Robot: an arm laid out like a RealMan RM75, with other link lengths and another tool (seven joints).
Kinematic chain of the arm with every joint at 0, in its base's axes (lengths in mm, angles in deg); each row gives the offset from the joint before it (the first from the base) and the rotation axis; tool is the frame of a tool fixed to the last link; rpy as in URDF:
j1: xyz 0 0 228.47 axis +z
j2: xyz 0 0 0 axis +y
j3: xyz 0 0 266.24 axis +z
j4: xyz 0 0 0 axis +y
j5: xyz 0 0 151.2 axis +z
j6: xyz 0 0 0 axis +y
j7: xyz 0 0 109.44 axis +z
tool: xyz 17 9 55 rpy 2.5 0 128.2
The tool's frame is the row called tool.
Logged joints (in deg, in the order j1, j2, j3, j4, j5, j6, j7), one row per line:
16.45, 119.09, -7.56, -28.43, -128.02, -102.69, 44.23
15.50, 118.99, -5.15, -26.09, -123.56, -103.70, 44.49
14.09, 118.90, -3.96, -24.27, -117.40, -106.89, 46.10
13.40, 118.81, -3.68, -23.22, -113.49, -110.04, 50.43
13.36, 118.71, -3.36, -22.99, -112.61, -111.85, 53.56
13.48, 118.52, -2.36, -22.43, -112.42, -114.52, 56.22
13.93, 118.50, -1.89, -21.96, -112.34, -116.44, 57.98
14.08, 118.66, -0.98, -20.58, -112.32, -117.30, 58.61
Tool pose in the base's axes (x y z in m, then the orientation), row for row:
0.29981, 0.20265, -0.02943, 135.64, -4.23, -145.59
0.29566, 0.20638, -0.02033, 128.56, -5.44, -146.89
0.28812, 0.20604, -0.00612, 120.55, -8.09, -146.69
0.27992, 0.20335, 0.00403, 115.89, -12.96, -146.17
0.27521, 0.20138, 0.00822, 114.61, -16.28, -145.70
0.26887, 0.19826, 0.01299, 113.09, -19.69, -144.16
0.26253, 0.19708, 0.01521, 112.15, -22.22, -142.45
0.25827, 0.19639, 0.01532, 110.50, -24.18, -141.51
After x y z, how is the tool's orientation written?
As angles about the fixed x, y, z axes (roll, pitch, yaw), in degrees.
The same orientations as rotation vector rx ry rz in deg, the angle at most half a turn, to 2 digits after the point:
43.00, -146.66, -57.84
38.65, -141.81, -65.86
34.39, -134.49, -73.06
29.36, -128.74, -74.56
26.63, -126.30, -73.41
24.79, -123.19, -71.82
24.04, -120.85, -70.07
22.62, -118.63, -69.81

